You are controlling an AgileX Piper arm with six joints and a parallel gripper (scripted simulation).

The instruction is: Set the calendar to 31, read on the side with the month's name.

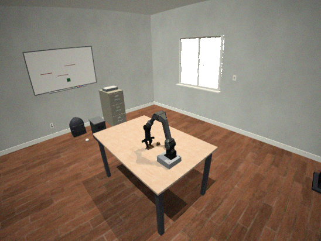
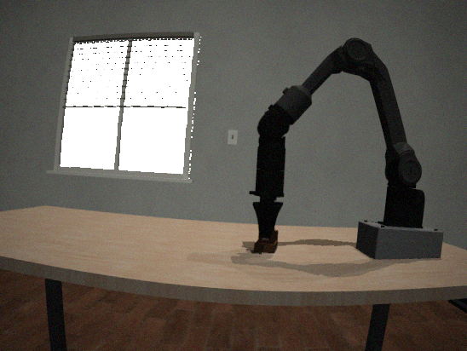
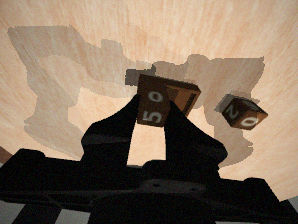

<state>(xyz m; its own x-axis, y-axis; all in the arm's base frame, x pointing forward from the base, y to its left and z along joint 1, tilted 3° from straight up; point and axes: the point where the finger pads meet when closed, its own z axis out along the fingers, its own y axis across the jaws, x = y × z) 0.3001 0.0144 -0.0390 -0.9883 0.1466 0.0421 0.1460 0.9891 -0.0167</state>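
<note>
Right now my hand is 20 mm to the left of the brown tray and 30 mm above it.
</note>
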